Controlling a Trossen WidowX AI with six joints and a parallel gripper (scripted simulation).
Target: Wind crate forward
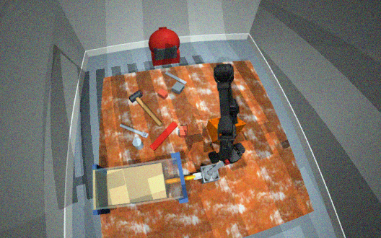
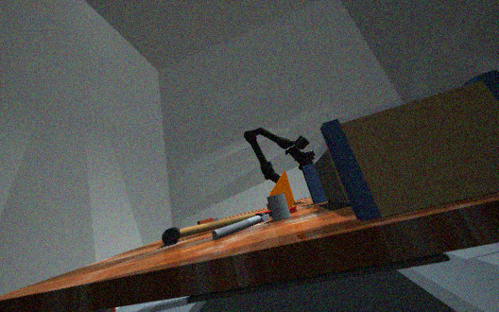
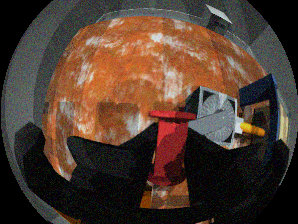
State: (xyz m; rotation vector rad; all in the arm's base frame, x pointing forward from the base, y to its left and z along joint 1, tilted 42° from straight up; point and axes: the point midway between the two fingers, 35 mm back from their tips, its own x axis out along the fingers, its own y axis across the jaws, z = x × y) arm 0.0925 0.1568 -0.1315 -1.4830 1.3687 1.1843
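The red-knobbed winch handle is 4 cm ahead of my gripper tip and 3 cm below it. The rest, counted from my gripper tip: red knob (2 cm to the right); then blue steel frame (25 cm ahead, 3 cm to the left, 3 cm below); then winch (8 cm ahead, 2 cm to the left, 10 cm below).
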